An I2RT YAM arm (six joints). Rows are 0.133 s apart.
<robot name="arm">
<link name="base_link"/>
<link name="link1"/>
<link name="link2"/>
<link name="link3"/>
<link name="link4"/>
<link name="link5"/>
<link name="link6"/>
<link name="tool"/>
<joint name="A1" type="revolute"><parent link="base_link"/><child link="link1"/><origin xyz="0 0 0.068"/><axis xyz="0 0 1"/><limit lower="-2.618" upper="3.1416"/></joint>
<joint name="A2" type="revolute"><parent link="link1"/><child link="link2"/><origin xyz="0.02 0.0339 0.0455"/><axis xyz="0 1 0"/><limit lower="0" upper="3.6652"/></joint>
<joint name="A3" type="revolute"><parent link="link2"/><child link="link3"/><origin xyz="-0.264 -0.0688 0"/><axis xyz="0 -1 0"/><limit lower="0" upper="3.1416"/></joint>
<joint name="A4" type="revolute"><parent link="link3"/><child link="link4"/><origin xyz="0.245 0.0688 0.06"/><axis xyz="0 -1 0"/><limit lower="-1.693" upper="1.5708"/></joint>
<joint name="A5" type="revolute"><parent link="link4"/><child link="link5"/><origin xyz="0.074 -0.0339 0.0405"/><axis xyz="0 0 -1"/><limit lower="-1.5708" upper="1.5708"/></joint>
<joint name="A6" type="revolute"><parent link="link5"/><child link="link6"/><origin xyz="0.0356 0 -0.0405"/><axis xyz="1 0 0"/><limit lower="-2.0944" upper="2.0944"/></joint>
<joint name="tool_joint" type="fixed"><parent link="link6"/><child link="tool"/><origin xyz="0 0 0" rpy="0 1.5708 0"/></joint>
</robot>
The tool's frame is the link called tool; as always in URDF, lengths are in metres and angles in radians.
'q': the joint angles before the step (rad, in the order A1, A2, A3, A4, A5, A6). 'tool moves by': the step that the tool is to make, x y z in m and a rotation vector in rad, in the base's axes. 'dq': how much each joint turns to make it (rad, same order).
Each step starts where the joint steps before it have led.
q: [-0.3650, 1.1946, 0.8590, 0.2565, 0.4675, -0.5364]
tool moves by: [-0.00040, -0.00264, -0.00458, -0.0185, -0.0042, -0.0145]
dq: [-0.0085, 0.0060, -0.0223, 0.0467, 0.0071, -0.0171]
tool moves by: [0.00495, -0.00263, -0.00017, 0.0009, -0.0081, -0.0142]
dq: [-0.0008, 0.0249, 0.0129, 0.0168, 0.0132, 0.0052]
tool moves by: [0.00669, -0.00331, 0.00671, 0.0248, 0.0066, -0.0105]
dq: [-0.0013, 0.0277, 0.0561, -0.0550, 0.0077, 0.0241]
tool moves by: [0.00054, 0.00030, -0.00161, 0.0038, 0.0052, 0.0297]
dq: [-0.0018, 0.0003, -0.0037, -0.0017, -0.0315, -0.0012]
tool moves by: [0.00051, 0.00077, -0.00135, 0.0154, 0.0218, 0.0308]
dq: [-0.0004, -0.0007, 0.0059, -0.0340, -0.0317, 0.0034]
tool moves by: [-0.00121, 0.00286, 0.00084, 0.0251, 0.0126, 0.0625]
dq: [0.0004, -0.0127, 0.0061, -0.0442, -0.0640, 0.0115]
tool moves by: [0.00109, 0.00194, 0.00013, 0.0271, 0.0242, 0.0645]
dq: [-0.0001, -0.0008, 0.0151, -0.0504, -0.0663, 0.0062]
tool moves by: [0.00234, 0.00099, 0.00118, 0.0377, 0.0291, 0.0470]
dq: [0.0002, 0.0079, 0.0293, -0.0665, -0.0507, 0.0152]
